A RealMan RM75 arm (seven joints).
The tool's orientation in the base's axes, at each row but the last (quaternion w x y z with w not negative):
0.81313, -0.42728, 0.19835, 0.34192
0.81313, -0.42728, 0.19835, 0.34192
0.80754, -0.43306, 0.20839, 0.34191
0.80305, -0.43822, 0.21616, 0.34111
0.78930, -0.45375, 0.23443, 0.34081
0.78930, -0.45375, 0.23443, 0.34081
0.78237, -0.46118, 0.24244, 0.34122
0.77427, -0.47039, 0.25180, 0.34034
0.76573, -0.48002, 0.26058, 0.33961
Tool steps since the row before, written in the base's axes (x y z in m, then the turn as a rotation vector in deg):
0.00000, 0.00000, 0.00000, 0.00, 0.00, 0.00
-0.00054, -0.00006, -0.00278, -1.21, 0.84, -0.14
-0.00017, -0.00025, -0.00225, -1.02, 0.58, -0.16
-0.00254, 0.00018, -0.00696, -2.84, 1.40, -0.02
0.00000, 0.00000, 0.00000, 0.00, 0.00, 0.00
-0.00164, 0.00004, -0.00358, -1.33, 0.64, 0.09
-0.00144, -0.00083, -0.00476, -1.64, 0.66, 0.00
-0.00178, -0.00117, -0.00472, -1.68, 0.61, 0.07
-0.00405, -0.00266, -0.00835, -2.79, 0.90, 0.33
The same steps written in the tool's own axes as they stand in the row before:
0.00000, 0.00000, 0.00000, 0.00, 0.00, 0.00
0.00131, 0.00192, -0.00161, -0.42, 1.29, 0.58
0.00122, 0.00128, -0.00143, -0.38, 1.06, 0.36
0.00285, 0.00581, -0.00361, -1.40, 2.64, 1.04
0.00000, 0.00000, 0.00000, 0.00, 0.00, 0.00
0.00137, 0.00324, -0.00178, -0.73, 1.18, 0.52
0.00211, 0.00345, -0.00300, -0.86, 1.47, 0.48
0.00187, 0.00361, -0.00321, -0.95, 1.44, 0.46
0.00277, 0.00696, -0.00609, -1.76, 2.24, 0.75

